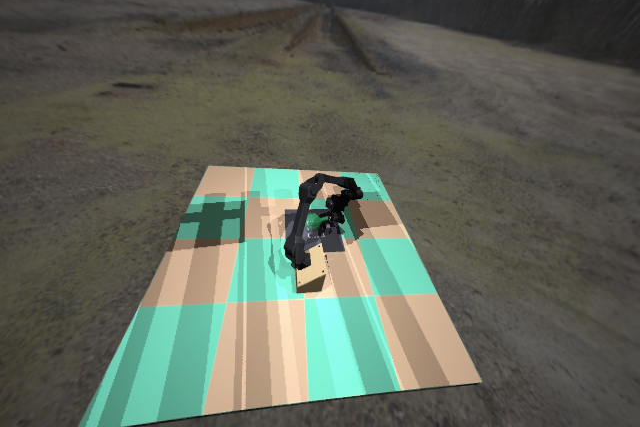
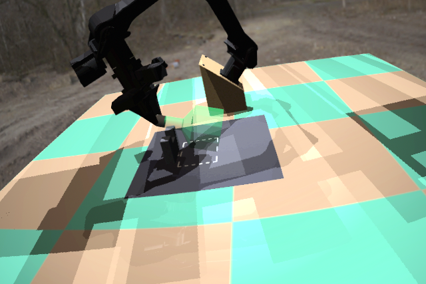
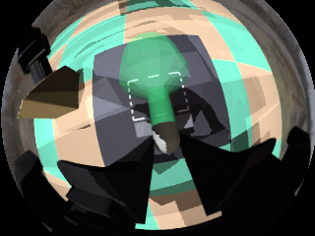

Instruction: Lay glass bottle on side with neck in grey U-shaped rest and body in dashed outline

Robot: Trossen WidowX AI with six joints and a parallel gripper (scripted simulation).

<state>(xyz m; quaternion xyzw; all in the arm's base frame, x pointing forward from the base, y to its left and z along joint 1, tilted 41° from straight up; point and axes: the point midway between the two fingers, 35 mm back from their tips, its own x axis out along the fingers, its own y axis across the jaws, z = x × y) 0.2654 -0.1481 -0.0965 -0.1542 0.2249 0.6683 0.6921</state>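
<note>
My gripper tip is 5 cm to the right of the green glass bottle and 2 cm above it. Also, from my gripper tip: dark mat (9 cm to the left, 9 cm below).
</note>
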